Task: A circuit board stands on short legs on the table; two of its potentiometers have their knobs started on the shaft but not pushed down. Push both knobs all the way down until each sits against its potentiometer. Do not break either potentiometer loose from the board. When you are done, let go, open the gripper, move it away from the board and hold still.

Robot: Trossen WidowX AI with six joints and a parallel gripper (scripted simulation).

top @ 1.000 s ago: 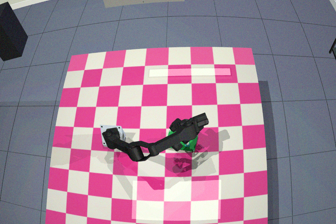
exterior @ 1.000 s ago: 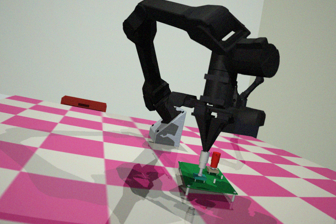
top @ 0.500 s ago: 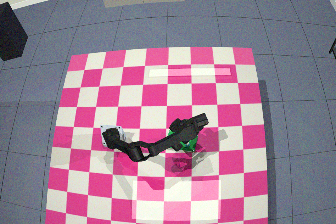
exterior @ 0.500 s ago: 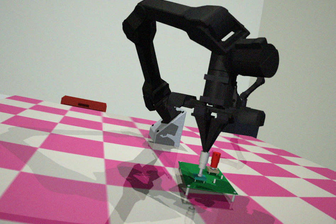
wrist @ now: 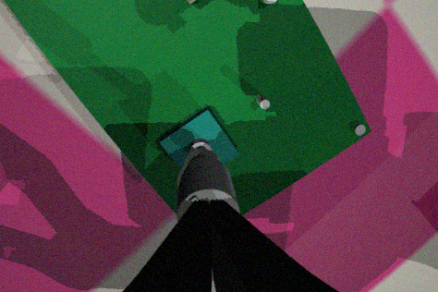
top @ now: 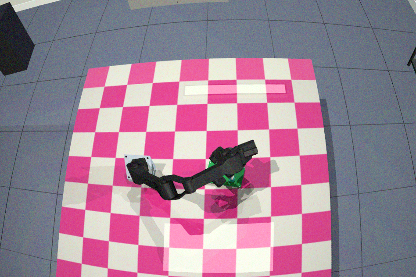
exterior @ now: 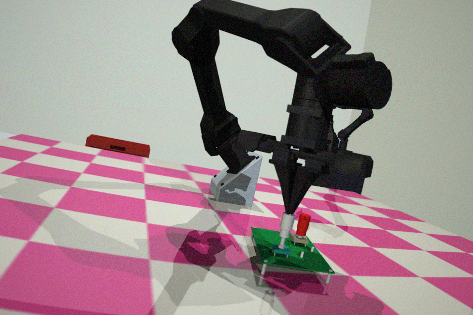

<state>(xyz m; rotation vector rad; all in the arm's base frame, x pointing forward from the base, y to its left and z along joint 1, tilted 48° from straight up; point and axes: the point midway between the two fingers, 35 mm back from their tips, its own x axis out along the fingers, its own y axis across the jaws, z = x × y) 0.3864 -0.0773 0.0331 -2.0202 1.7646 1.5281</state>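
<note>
The white knob is 10 mm below my gripper tip. From my gripper tip the other things lie so: red knob 40 mm behind, 60 mm to the left, 30 mm below.
</note>
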